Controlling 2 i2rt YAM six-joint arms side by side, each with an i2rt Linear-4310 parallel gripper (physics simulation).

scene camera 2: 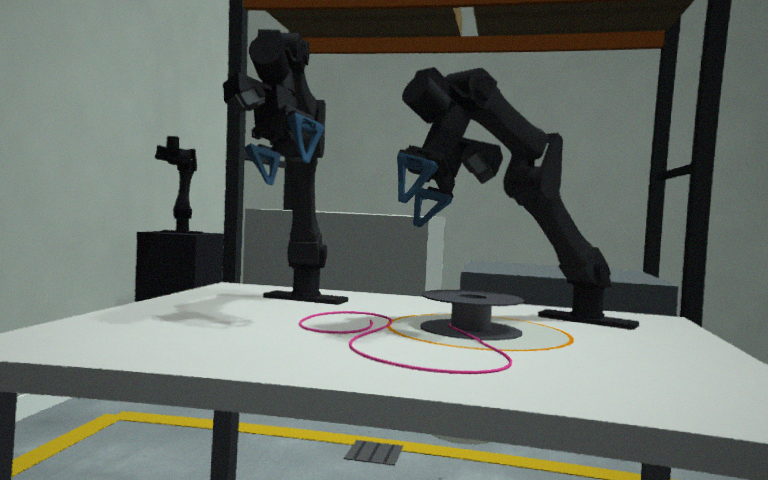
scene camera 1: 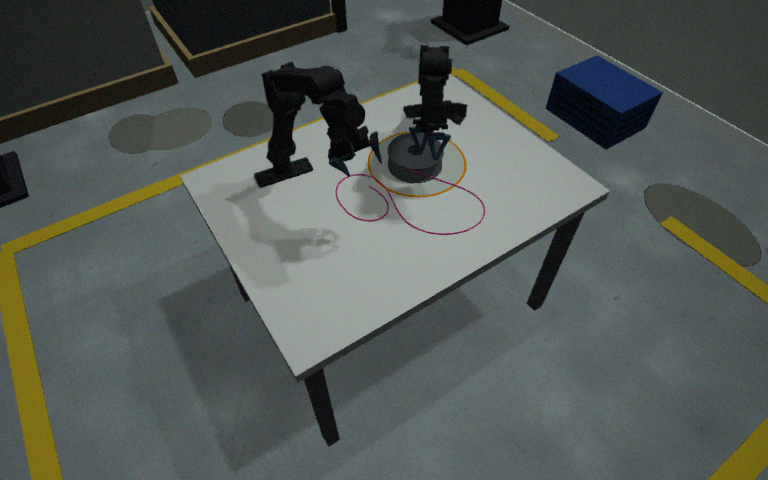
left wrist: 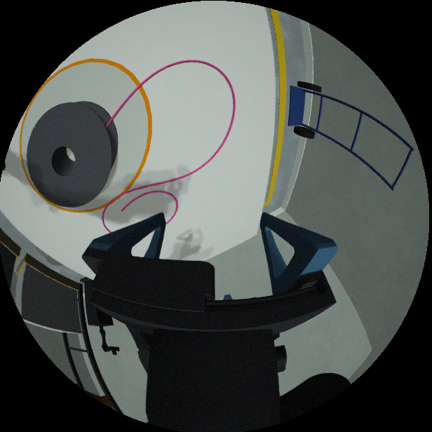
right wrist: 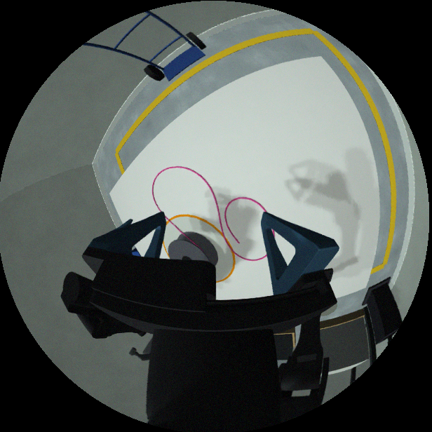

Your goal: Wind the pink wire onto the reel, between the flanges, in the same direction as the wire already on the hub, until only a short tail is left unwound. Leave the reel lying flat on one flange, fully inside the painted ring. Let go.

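Where they show: left gripper, fingertip midpoint: (scene camera 2: 409,214) (scene camera 1: 427,156); right gripper, fingertip midpoint: (scene camera 2: 287,173) (scene camera 1: 365,168); left arm's base at its link origin: (scene camera 2: 586,321); right arm's base at its link origin: (scene camera 2: 305,299) (scene camera 1: 283,173).
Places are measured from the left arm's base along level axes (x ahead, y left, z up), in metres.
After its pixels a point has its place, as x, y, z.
The dark grey reel (scene camera 1: 400,151) @[0.295, -0.192, 0.063] (scene camera 2: 471,318) @[0.336, -0.122, 0.028] (left wrist: 85,186) (right wrist: 200,244) lies flat on one flange inside the orange painted ring (scene camera 1: 465,164) @[0.342, 0.038, 0.000] (scene camera 2: 571,339) @[0.242, 0.037, 0.000] (left wrist: 150,120) (right wrist: 234,260). The pink wire (scene camera 1: 443,233) @[0.640, -0.135, 0.004] (scene camera 2: 453,371) @[0.626, -0.015, 0.003] (left wrist: 234,105) (right wrist: 176,167) leaves the hub, crosses the ring, makes a wide loop and a smaller one on the table, and ends inside the smaller. Turns on the hub cannot be made out. My left gripper (scene camera 1: 427,152) @[0.512, -0.164, 0.219] (scene camera 2: 411,213) @[0.512, -0.164, 0.219] (left wrist: 212,217) is open and empty above the table near the reel. My right gripper (scene camera 1: 364,168) @[0.593, -0.366, 0.279] (scene camera 2: 289,172) @[0.593, -0.366, 0.279] (right wrist: 213,216) is open and empty, high above the table.
The white table (scene camera 1: 339,294) @[0.792, -0.490, 0.000] (scene camera 2: 169,350) @[0.795, -0.403, 0.000] carries both arm bases behind the wire and reel. Yellow tape (scene camera 1: 90,217) marks the floor around it. A blue stack (scene camera 1: 608,84) stands on the floor at the right. A blue cart (left wrist: 297,106) (right wrist: 184,63) shows in both wrist views.
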